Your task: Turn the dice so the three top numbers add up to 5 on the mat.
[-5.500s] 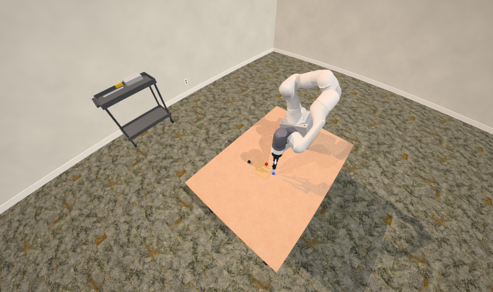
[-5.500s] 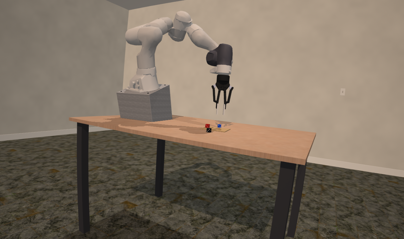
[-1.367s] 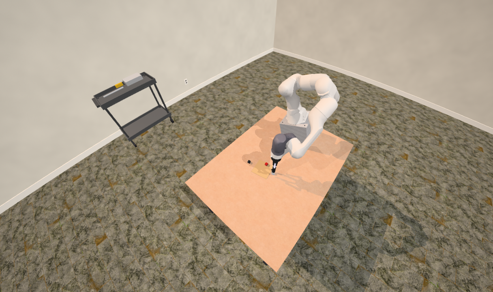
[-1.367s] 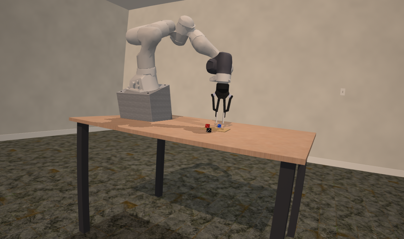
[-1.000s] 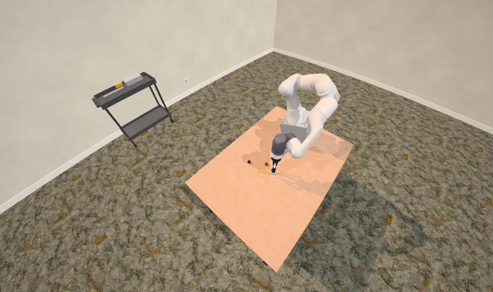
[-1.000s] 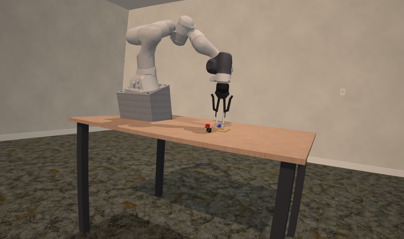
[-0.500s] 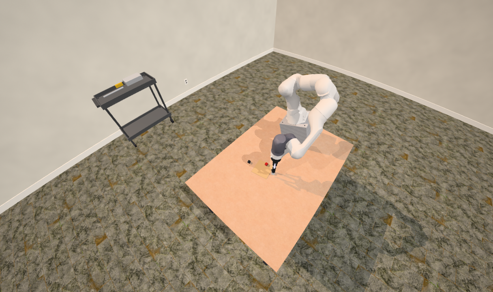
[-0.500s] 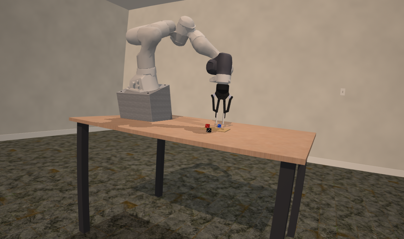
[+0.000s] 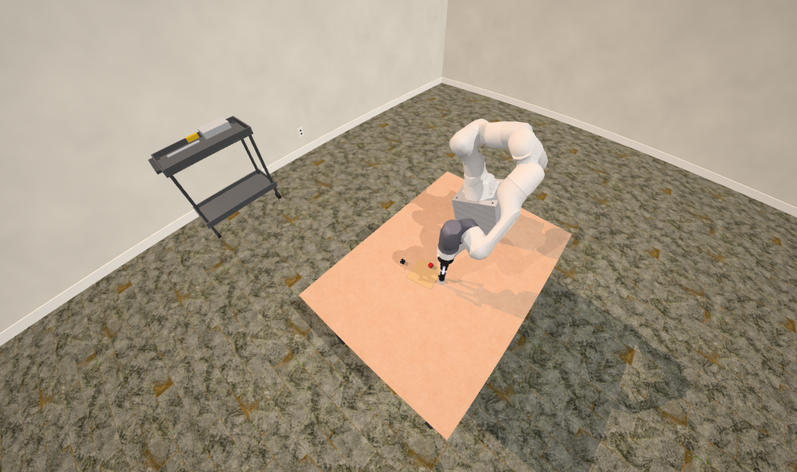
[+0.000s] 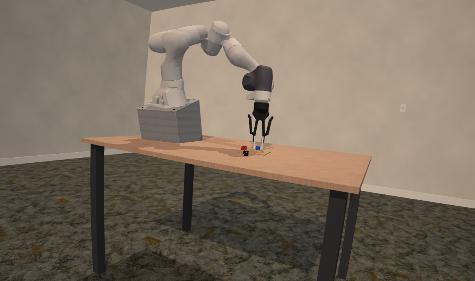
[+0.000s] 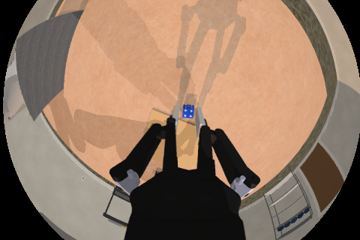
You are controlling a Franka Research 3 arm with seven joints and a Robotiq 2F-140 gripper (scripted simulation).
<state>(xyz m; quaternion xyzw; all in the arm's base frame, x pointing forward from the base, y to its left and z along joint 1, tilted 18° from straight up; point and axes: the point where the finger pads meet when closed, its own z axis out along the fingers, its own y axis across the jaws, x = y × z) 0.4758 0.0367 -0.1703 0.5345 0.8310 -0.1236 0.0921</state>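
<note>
The blue die is 30 mm below my hand. The rest, counted from my hand: black die 220 mm to the right, 30 mm below, 30 mm ahead; tan mat 90 mm to the right, 40 mm below, 20 mm ahead; red die 90 mm to the right, 40 mm behind, 30 mm below.
</note>
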